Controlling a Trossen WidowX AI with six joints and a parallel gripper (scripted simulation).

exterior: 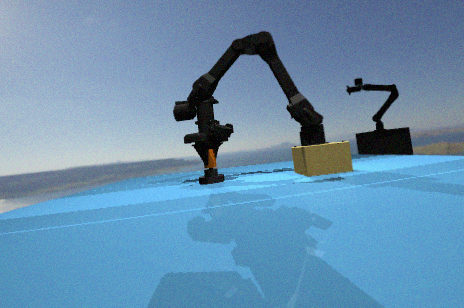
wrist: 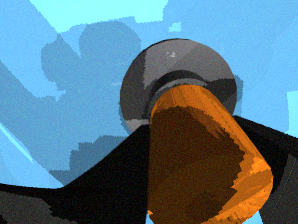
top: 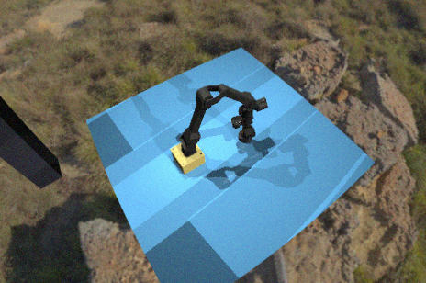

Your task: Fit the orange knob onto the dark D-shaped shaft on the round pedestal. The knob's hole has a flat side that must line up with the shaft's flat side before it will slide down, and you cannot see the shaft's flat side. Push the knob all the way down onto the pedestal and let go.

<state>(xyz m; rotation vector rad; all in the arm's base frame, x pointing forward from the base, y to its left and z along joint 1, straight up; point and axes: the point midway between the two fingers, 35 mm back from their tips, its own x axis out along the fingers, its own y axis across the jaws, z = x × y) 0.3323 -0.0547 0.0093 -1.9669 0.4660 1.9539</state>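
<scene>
Now: gripper tip 30 mm above the pedestal. From my gripper tip the other things lie so: orange knob 20 mm above.
</scene>
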